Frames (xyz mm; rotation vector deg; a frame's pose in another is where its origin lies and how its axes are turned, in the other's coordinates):
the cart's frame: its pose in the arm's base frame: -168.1 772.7 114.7 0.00 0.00 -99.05
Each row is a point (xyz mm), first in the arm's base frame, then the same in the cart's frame.
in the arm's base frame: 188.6 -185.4 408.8
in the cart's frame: 890.1 503.0 294.1
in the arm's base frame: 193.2 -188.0 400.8
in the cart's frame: 891.9 507.9 286.1
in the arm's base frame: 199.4 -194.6 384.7
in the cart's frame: 897.5 515.1 270.0
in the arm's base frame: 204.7 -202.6 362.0
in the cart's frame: 904.5 521.6 247.3
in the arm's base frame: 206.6 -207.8 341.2
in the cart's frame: 909.4 524.3 226.5
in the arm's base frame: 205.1 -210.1 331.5
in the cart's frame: 911.9 523.1 216.8
